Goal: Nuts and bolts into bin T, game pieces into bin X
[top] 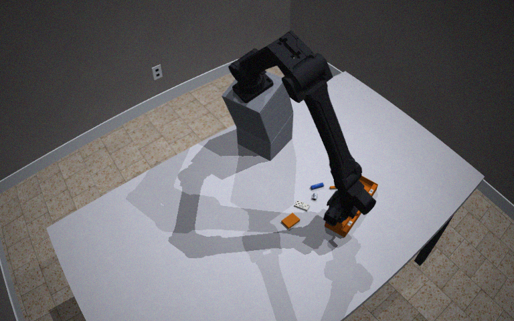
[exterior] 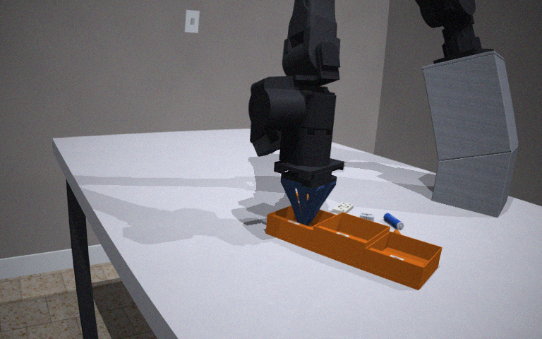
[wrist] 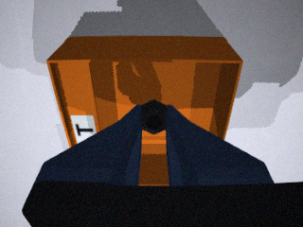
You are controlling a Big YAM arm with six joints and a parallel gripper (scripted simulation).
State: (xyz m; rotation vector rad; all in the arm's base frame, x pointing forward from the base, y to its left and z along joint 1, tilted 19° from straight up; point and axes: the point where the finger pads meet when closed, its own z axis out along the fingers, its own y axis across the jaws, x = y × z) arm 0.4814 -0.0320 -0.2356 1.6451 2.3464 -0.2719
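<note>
My gripper is now 140 mm past the white domino, 60 mm to the left of it and 20 mm above it. Also, from my hand: small silver metal piece (140 mm behind, 20 mm below); black fastener (10 mm below); orange three-part bin row (20 mm behind, 80 mm to the left, 10 mm below).
</note>
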